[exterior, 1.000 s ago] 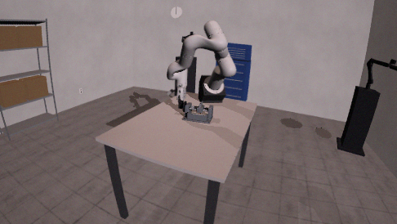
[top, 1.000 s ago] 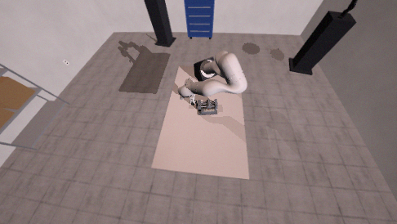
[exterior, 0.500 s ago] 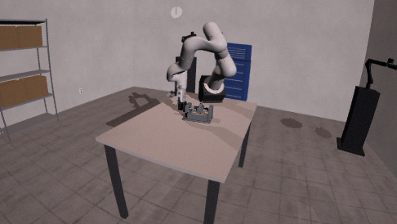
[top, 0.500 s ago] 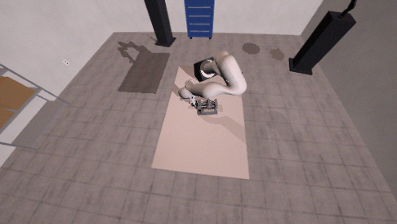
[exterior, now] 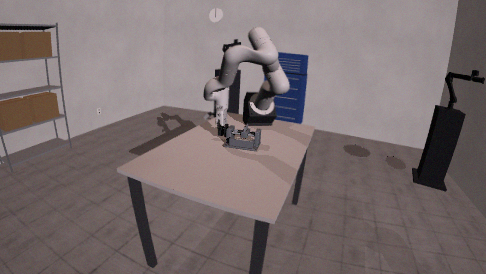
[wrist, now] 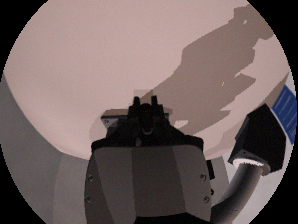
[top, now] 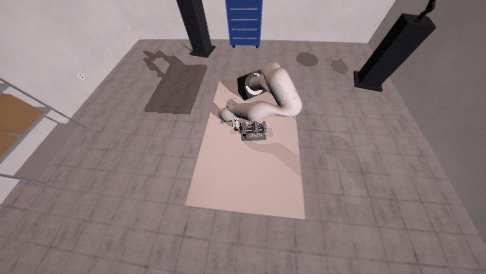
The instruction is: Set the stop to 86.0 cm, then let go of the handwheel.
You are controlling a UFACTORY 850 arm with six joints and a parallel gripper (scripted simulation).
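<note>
My hand is 10 mm to the right of the thin dark lever.
</note>
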